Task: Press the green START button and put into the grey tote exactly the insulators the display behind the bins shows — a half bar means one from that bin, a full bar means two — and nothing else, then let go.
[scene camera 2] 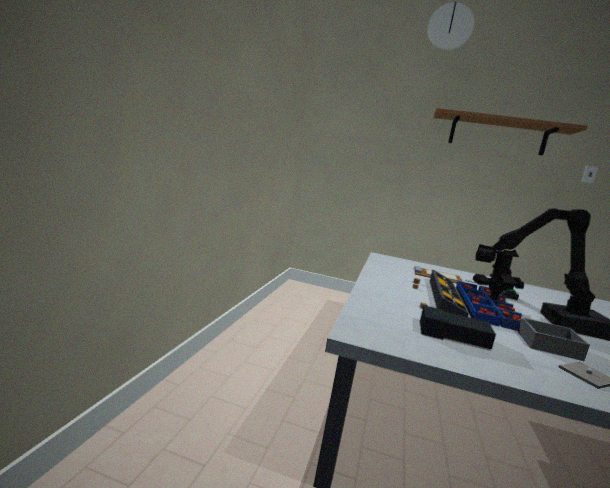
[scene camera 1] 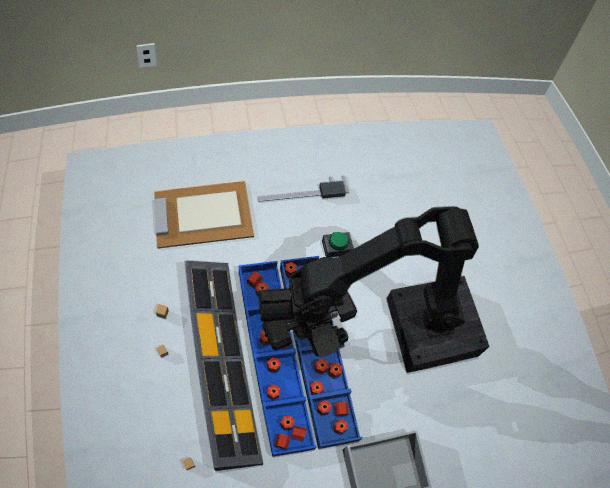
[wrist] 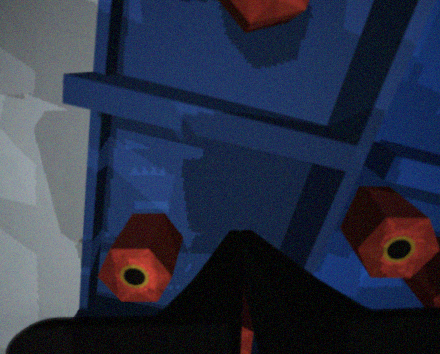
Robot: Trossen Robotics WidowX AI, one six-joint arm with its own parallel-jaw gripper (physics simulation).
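My gripper (scene camera 1: pixel 277 334) (scene camera 2: pixel 499 287) (wrist: pixel 240 241) is shut and empty. It hangs low over the second compartment of the left blue bin (scene camera 1: pixel 289 379) (scene camera 2: pixel 487 310) (wrist: pixel 218 123). Red hexagonal insulators lie in the bins; in the wrist view one insulator (wrist: pixel 138 260) sits just left of the fingertips, another insulator (wrist: pixel 374 233) lies to the right, and a third insulator (wrist: pixel 264 12) lies in the compartment beyond. The display strip (scene camera 1: pixel 221 363) (scene camera 2: pixel 448 295) shows a half yellow bar (scene camera 1: pixel 206 334) in its second row and a full yellow bar (scene camera 1: pixel 232 422) in its fourth. The green START button (scene camera 1: pixel 339 240) stands behind the bins. The grey tote (scene camera 1: pixel 385 460) (scene camera 2: pixel 535 334) holds nothing.
A brown board with a white sheet (scene camera 1: pixel 203 213) and a grey tool (scene camera 1: pixel 303 194) lie at the back. Small tan cubes (scene camera 1: pixel 161 310) (scene camera 1: pixel 162 350) (scene camera 1: pixel 188 463) lie left of the display. The arm's base (scene camera 1: pixel 436 324) stands right of the bins.
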